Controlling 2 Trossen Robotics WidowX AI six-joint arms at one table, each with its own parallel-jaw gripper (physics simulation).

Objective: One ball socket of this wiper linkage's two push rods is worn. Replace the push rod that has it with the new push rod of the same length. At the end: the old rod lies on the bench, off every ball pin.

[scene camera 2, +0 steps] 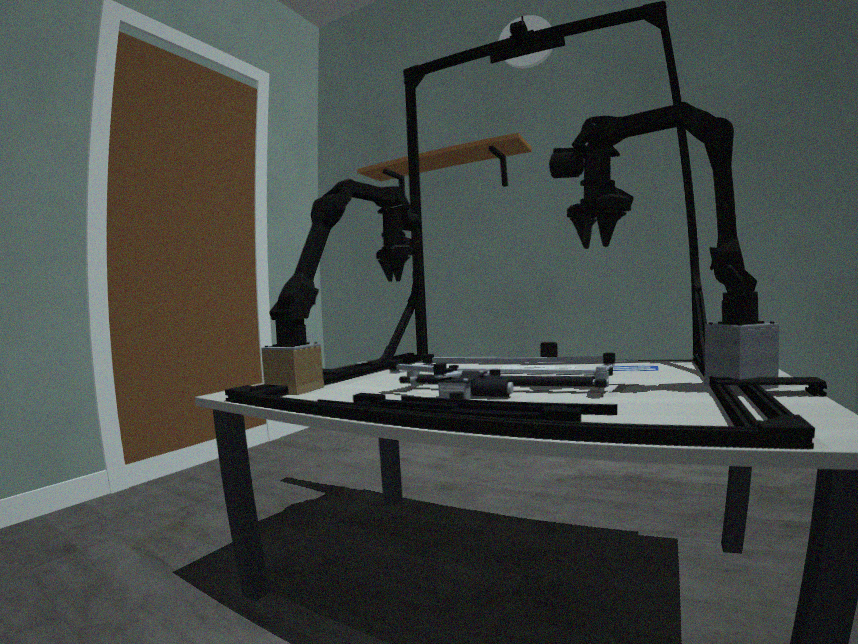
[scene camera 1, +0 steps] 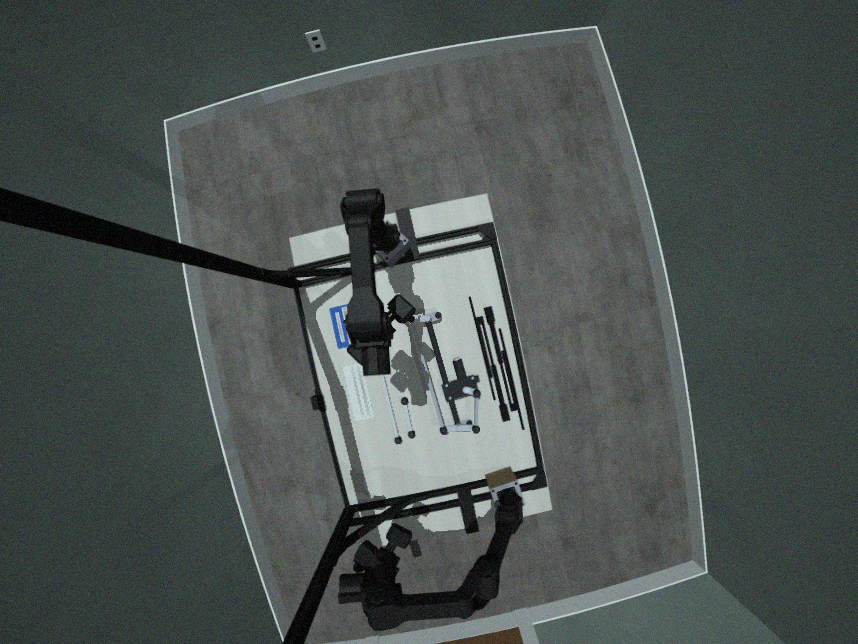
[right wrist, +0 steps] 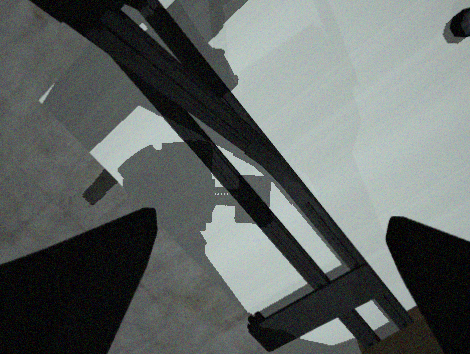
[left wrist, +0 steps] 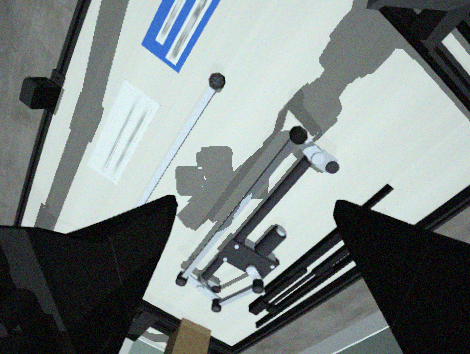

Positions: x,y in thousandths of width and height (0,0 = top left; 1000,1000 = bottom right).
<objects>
left gripper: scene camera 2 694,384; scene camera 1 450,516; left wrist 544,581; not seen in the right wrist view (out of frame)
right gripper: scene camera 2 460,437; scene camera 1 454,836; right wrist 576,631; not seen in the left wrist view (out of frame)
wiper linkage: scene camera 2 540,597; scene camera 1 541,599; left wrist 548,736; not seen in the right wrist view (out of frame)
</objects>
